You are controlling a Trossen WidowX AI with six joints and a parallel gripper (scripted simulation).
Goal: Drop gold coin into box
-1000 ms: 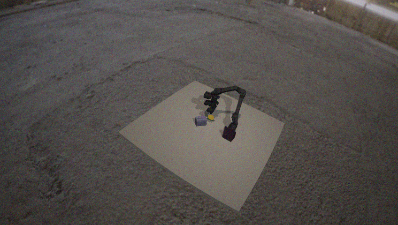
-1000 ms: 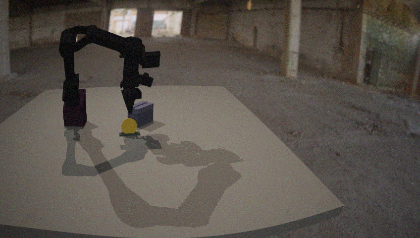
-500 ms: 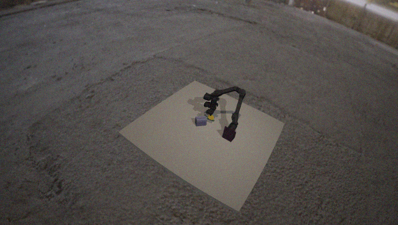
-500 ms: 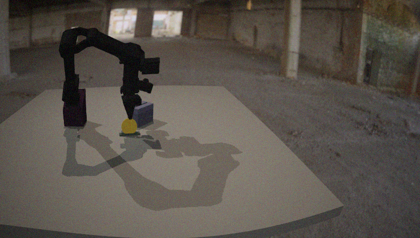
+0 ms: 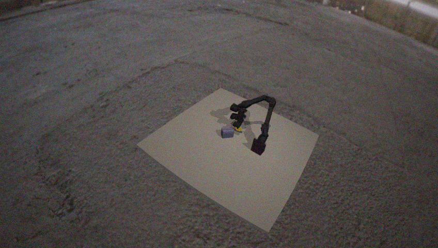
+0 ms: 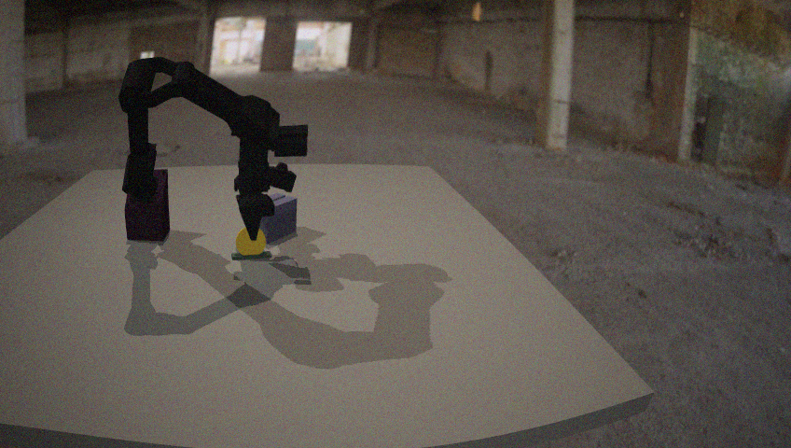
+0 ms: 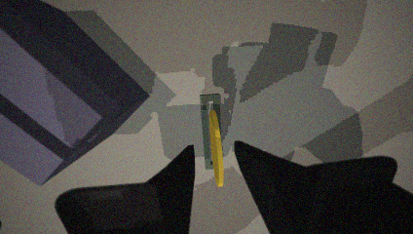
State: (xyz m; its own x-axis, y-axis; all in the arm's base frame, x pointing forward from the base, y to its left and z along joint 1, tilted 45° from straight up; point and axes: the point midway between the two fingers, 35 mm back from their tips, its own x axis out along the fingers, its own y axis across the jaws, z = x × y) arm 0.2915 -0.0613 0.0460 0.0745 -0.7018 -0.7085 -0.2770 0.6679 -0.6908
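The gold coin is 10 mm below my gripper tip.
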